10 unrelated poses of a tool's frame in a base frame.
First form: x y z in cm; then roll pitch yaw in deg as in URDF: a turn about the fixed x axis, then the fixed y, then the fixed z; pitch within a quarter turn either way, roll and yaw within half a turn.
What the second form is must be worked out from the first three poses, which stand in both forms.
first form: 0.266 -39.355 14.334 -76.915 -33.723 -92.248
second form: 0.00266 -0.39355 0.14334 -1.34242 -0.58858 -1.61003
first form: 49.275 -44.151 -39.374 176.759 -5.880 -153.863
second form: 0.49275 -0.44151 -0.39374 3.08503 -0.10263 -2.68542
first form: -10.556 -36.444 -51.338 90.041 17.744 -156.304
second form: -0.10556 -0.36444 -0.51338 1.57151 0.30969 -2.72802
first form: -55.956 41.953 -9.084 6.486 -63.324 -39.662
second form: -0.55956 0.41953 -0.09084 0.11320 -1.10521 -0.69223
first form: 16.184 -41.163 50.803 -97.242 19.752 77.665
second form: 0.16184 -0.41163 0.50803 -1.69719 0.34474 1.35551
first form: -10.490 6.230 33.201 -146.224 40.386 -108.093
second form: -0.10490 0.06230 0.33201 -2.55209 0.70487 -1.88658
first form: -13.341 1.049 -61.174 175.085 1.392 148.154
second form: -0.13341 0.01049 -0.61174 3.05581 0.02429 2.58578
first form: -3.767 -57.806 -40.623 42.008 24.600 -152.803
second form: -0.03767 -0.57806 -0.40623 0.73318 0.42935 -2.66692
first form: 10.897 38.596 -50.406 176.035 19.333 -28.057
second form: 0.10897 0.38596 -0.50406 3.07239 0.33742 -0.48969
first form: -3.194 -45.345 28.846 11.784 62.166 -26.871
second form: -0.03194 -0.45345 0.28846 0.20567 1.08500 -0.46899
